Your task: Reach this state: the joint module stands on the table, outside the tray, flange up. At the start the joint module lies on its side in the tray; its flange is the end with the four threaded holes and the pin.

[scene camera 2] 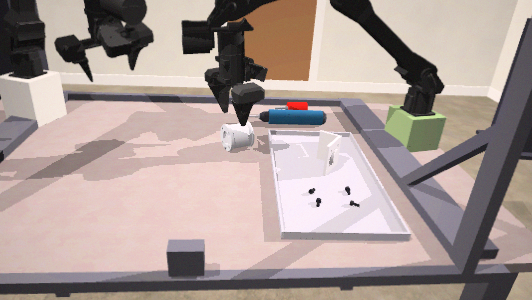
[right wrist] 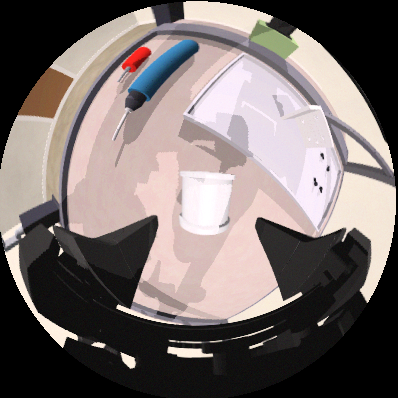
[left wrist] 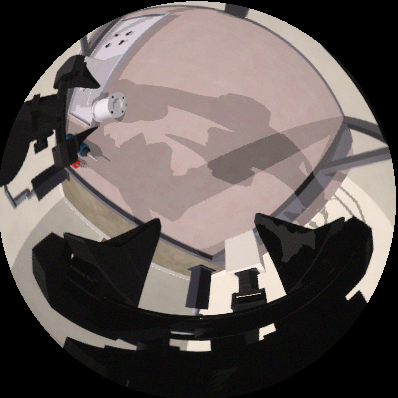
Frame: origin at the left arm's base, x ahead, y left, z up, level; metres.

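Seen in the pictures: left gripper, fingertip midpoint: [scene camera 2: 112, 75] [left wrist: 208, 220]; right gripper, fingertip midpoint: [scene camera 2: 234, 119] [right wrist: 208, 221] [left wrist: 96, 106]; left arm's base, origin of the base link: [scene camera 2: 28, 74] [left wrist: 247, 272]; right arm's base, origin of the base link: [scene camera 2: 417, 111].
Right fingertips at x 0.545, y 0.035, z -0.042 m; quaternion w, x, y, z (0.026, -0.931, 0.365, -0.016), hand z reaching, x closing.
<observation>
Pixels of each thing's top centre, then the offset from my right fingertips to it. "spot": a spot on its surface instead. Level surfaces: height alone.
- white joint module, middle of its top: [right wrist: 209, 209] [scene camera 2: 236, 123] [left wrist: 98, 106] dx +0.005, dy +0.005, dz -0.011 m
- table, its level: dz -0.076 m
- tray, middle of its top: [scene camera 2: 324, 170] [right wrist: 309, 146] dx +0.229, dy -0.055, dz -0.060 m
- blue screwdriver, surface spot: [right wrist: 167, 70] [scene camera 2: 288, 117] spot: dx +0.092, dy +0.187, dz -0.049 m
- red tool, middle of its top: [right wrist: 127, 59] [scene camera 2: 291, 102] dx +0.074, dy +0.290, dz -0.042 m
- white bracket, middle of its top: [right wrist: 324, 126] [scene camera 2: 326, 138] dx +0.220, dy -0.017, dz -0.002 m
- dark grey block, middle of its top: [scene camera 2: 186, 243] dx +0.084, dy -0.413, dz -0.018 m
The white joint module [scene camera 2: 238, 138] [left wrist: 109, 107] [right wrist: 206, 202] lies on its side on the table [scene camera 2: 150, 210], outside the tray [scene camera 2: 345, 235] [right wrist: 220, 131], just left of it in the scene view. Its flange, the end face with the small holes, points left in the scene view and right in the left wrist view; the pin cannot be made out. My right gripper [scene camera 2: 233, 117] [right wrist: 208, 221] is open above the module, with its fingers apart from it. My left gripper [scene camera 2: 112, 74] [left wrist: 208, 220] is open and empty, high above the back left of the table.
A blue screwdriver [scene camera 2: 297, 117] [right wrist: 167, 70] and a red tool [scene camera 2: 297, 106] [right wrist: 137, 59] lie behind the tray. The tray holds a white bracket [scene camera 2: 327, 155] [right wrist: 316, 125] and several black screws [scene camera 2: 318, 202]. A dark grey block [scene camera 2: 185, 257] is at the front edge.
</observation>
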